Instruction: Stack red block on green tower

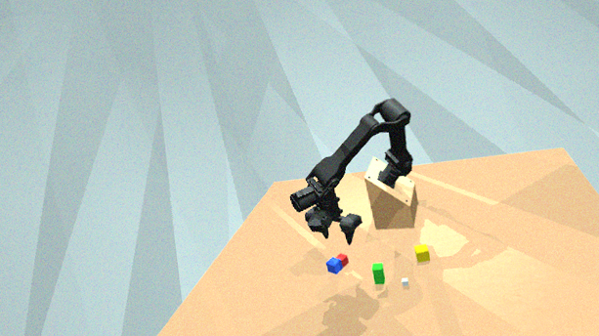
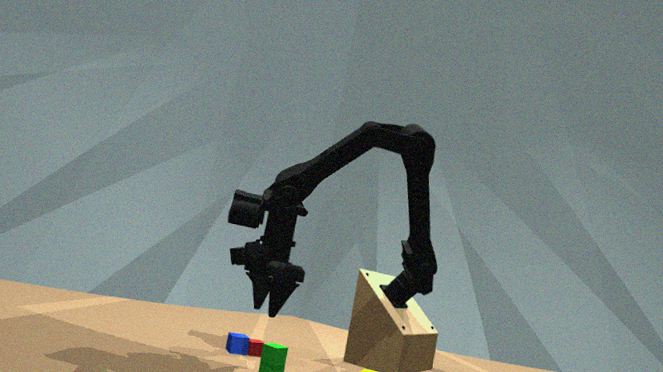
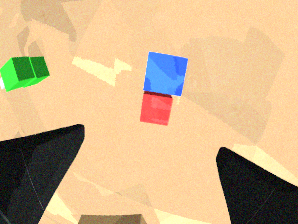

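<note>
My gripper tip is 70 mm above the red block. Also, from my gripper tip: blue block 70 mm below, 30 mm ahead, 20 mm to the right.
</note>
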